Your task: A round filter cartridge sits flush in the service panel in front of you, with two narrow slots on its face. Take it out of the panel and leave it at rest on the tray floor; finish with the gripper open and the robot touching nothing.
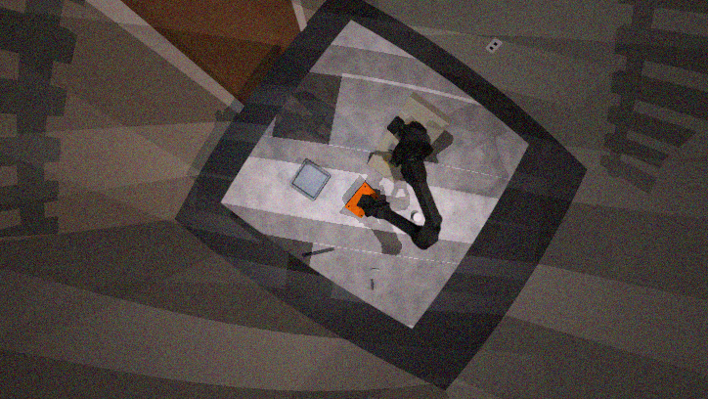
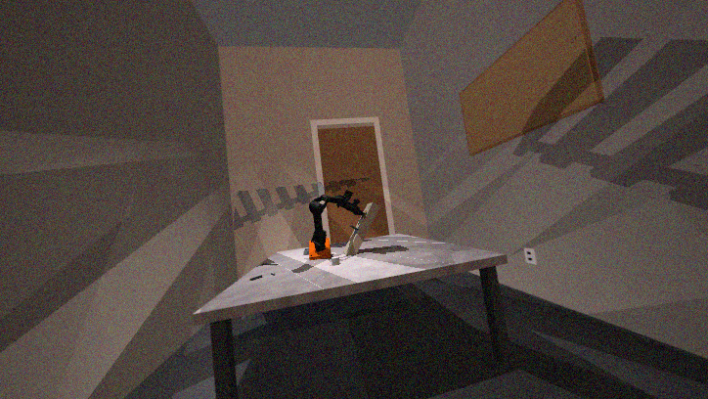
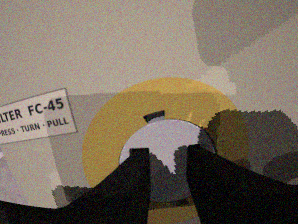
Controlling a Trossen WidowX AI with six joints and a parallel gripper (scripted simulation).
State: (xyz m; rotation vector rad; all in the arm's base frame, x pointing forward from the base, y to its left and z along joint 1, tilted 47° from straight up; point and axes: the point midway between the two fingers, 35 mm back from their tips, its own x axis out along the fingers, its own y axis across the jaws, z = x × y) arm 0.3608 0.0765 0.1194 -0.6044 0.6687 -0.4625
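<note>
The round filter cartridge lies 1 cm below my gripper tip and 1 cm ahead of it. Also, from my gripper tip: grey square tray (39 cm behind, 32 cm to the left, 25 cm below); service panel (8 cm below, 4 cm behind).
</note>
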